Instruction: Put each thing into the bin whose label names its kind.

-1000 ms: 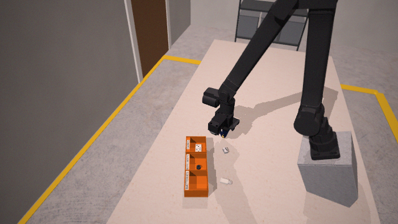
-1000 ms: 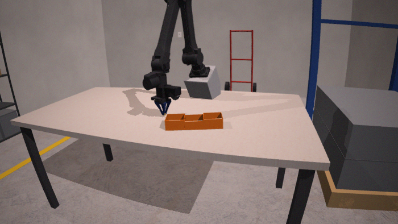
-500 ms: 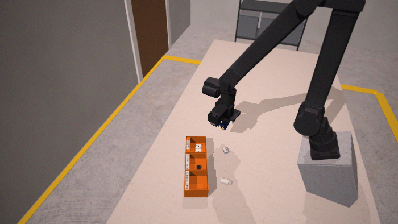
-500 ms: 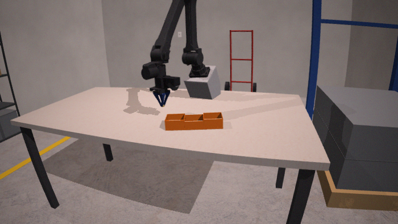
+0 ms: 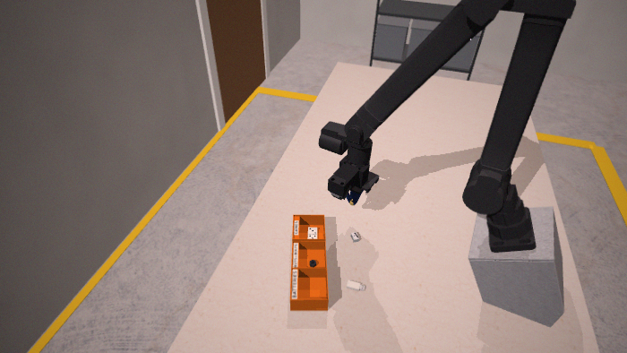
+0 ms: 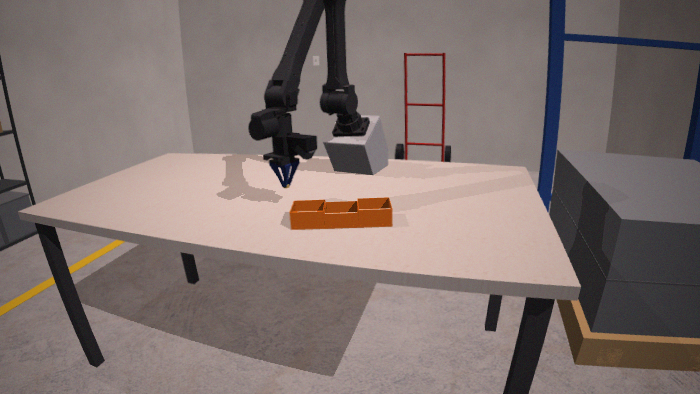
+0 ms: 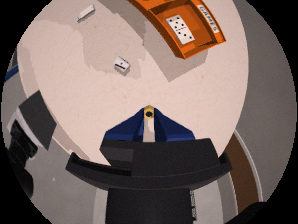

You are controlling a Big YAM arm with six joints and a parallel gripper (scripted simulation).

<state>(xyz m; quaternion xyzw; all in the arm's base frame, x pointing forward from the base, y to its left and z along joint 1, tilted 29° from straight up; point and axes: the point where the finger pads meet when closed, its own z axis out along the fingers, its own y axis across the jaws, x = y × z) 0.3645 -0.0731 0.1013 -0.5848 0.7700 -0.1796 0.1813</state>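
Right now my hand is 60 mm short of the orange three-compartment bin, 190 mm to the right of it and 50 mm above it. From my hand the other things lie so: grey thing: 30 mm behind, 70 mm to the left, 60 mm below; white domino: 80 mm ahead, 100 mm to the left, 60 mm below; brass nut: 10 mm below.
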